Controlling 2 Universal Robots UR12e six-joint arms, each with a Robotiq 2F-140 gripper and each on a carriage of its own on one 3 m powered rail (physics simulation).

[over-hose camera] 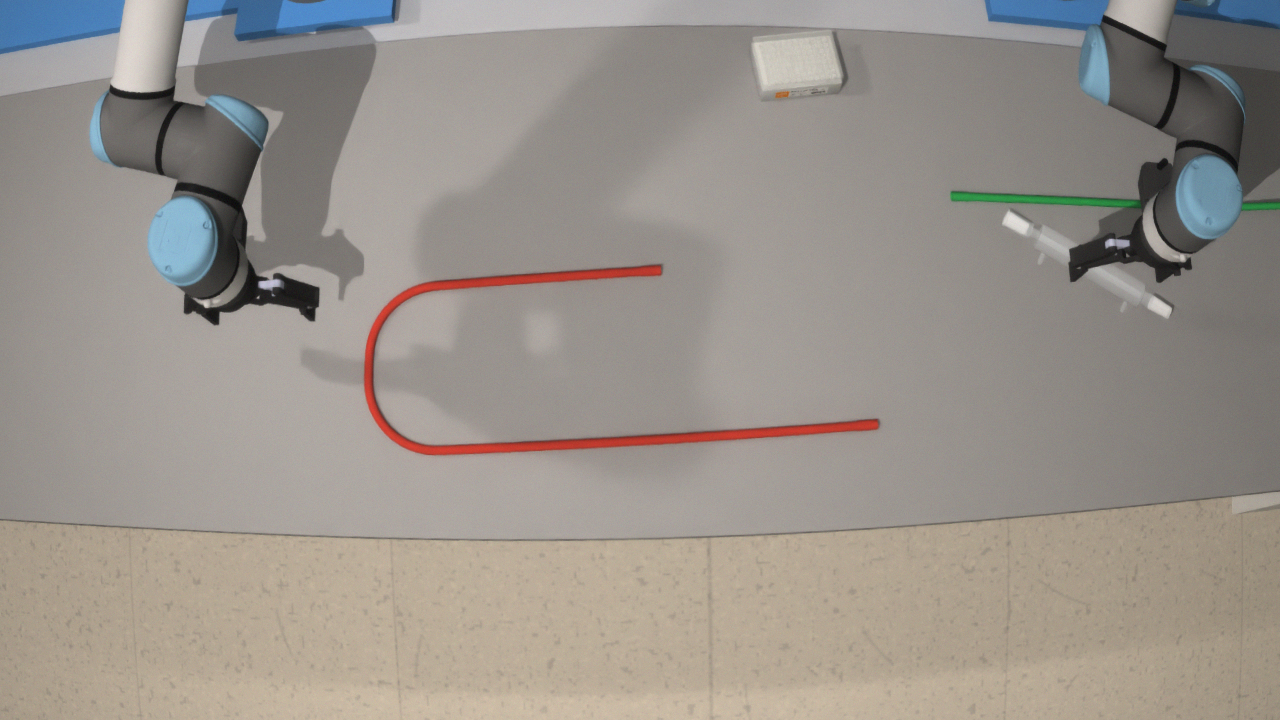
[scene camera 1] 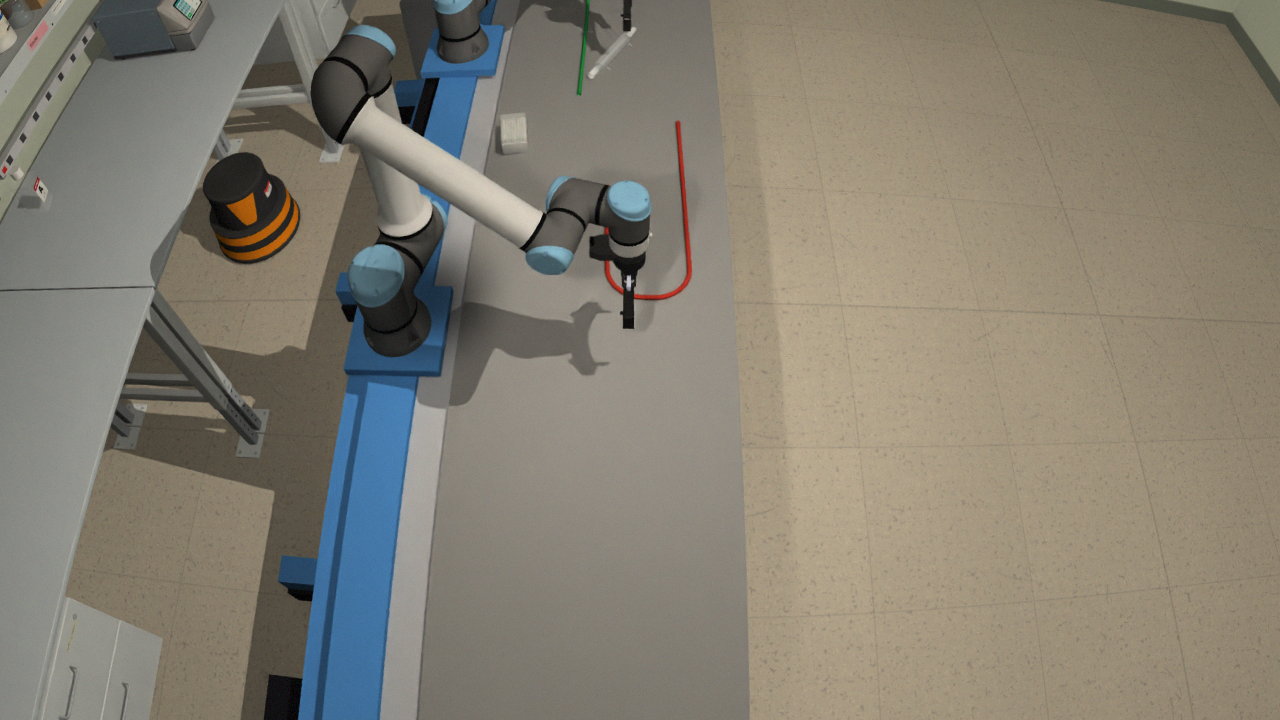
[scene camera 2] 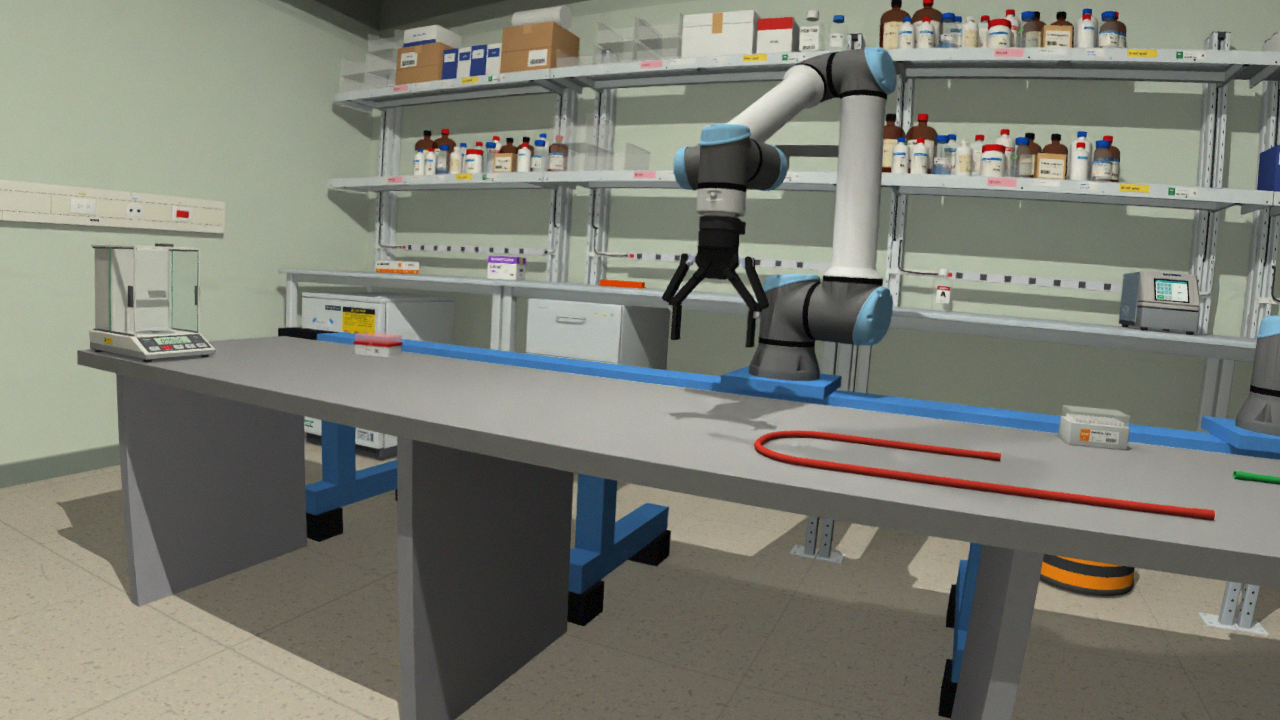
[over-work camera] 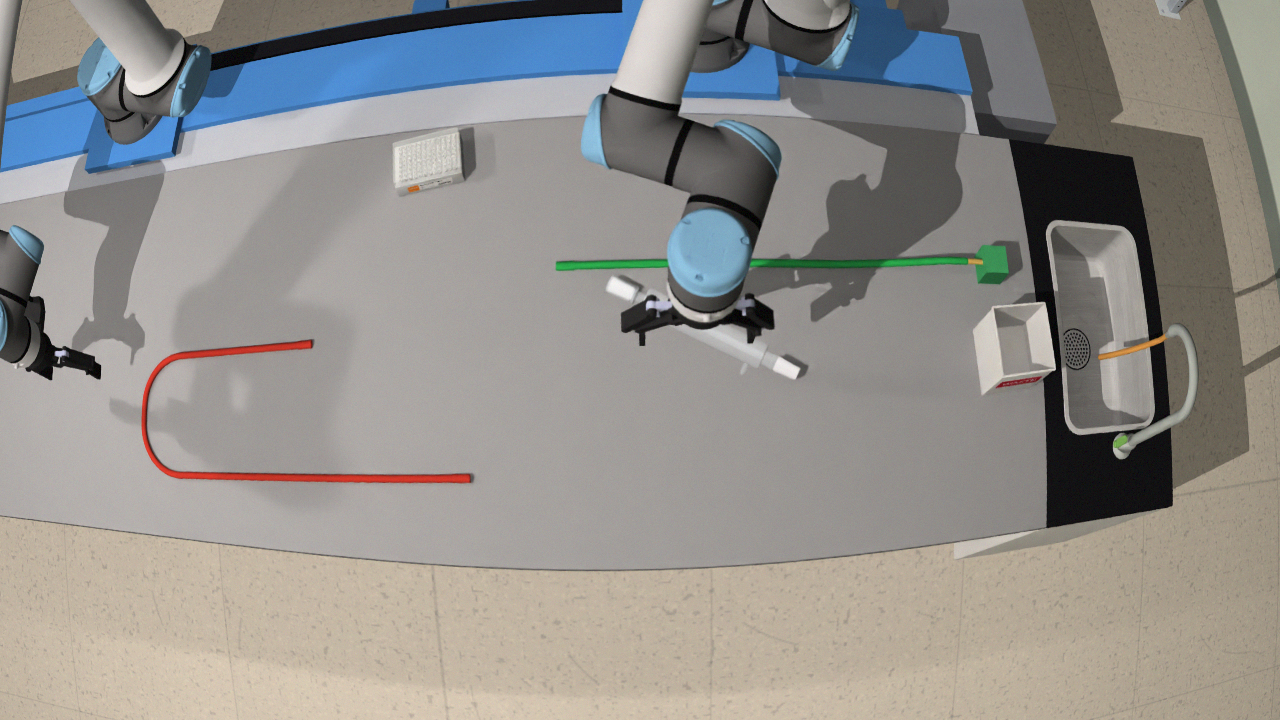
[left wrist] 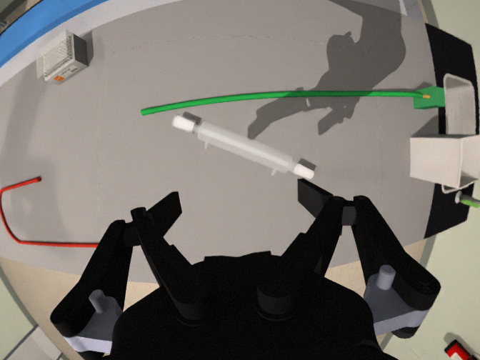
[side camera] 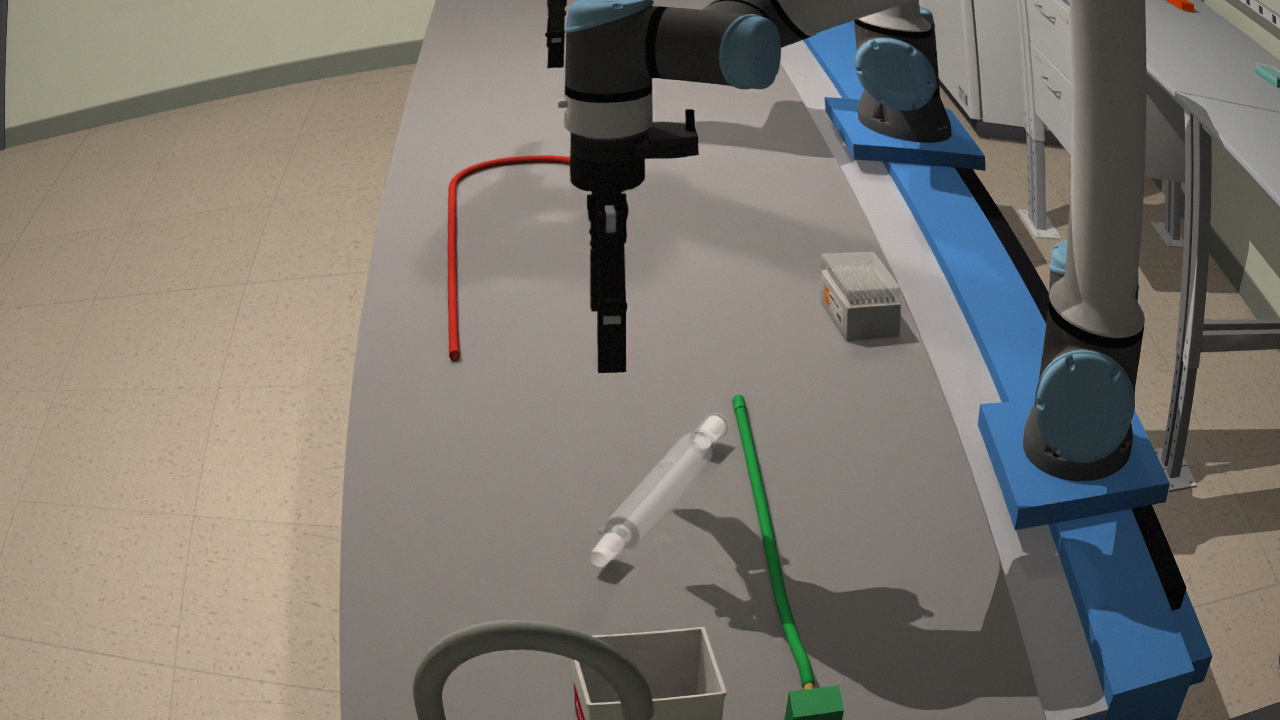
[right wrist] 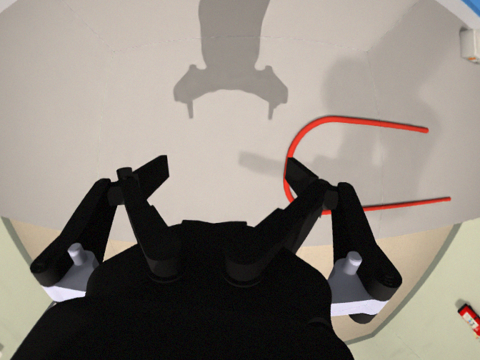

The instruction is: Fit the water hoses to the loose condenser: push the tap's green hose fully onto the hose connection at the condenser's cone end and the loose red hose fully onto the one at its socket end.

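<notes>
The clear condenser (left wrist: 245, 146) (side camera: 659, 488) lies slantwise on the table, white at both ends. Its two small hose connections (left wrist: 206, 145) (left wrist: 274, 172) point towards the bottom of the left wrist view. The green hose (left wrist: 225, 96) (over-work camera: 850, 263) lies beside it, its free end near the condenser's left end in the over-work camera. The red hose (over-hose camera: 581, 444) (over-work camera: 322, 477) (right wrist: 345, 120) lies in a U, both ends free. My left gripper (left wrist: 238, 196) (side camera: 611, 358) is open and empty, above the condenser. My right gripper (right wrist: 226, 166) (scene camera 2: 713, 340) is open and empty, above the table near the red hose's bend.
A white tip box (over-work camera: 427, 162) (side camera: 859, 295) stands near the rail side. The green block (over-work camera: 991, 265) at the green hose's far end, a white waste bin (over-work camera: 995, 353), the sink (over-work camera: 1058, 358) and its curved tap (over-work camera: 1193, 371) stand at the right in the over-work camera.
</notes>
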